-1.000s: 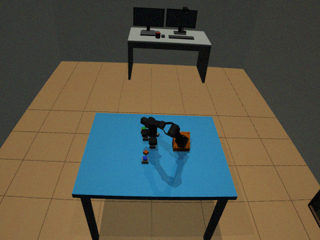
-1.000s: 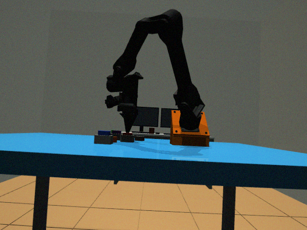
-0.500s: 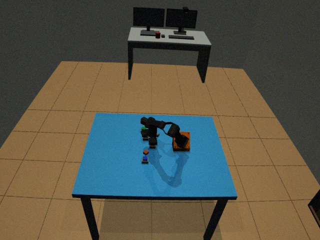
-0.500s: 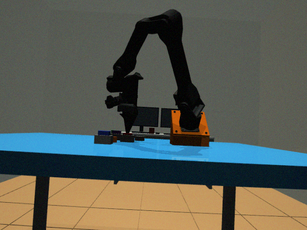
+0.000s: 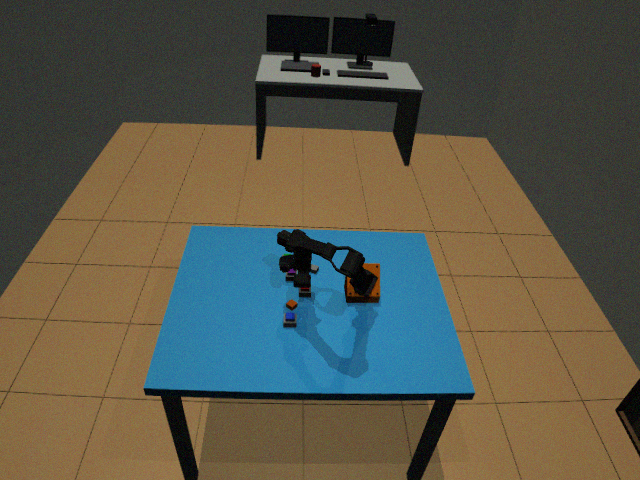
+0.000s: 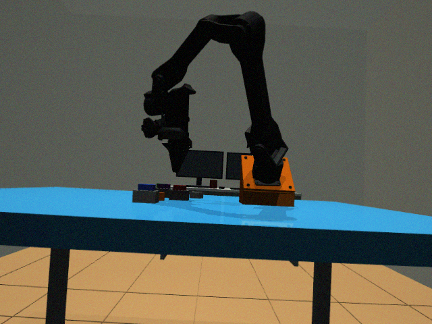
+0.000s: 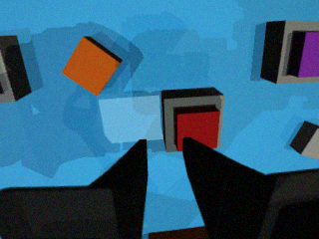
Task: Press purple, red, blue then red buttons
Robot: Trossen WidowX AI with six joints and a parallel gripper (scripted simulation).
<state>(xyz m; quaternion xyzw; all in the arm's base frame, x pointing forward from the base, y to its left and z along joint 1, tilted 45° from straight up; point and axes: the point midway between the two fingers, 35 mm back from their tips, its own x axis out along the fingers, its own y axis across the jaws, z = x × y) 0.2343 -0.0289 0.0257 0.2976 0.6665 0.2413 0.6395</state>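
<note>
Now: gripper tip 10 mm past the red button, 30 mm to the left of it and 40 mm above it. Also, from my gripper tip: purple button (40 mm ahead, 120 mm to the right, 40 mm below); blue button (50 mm ahead, 130 mm to the left, 40 mm below); orange block (40 mm ahead, 50 mm to the left, 60 mm below).
</note>
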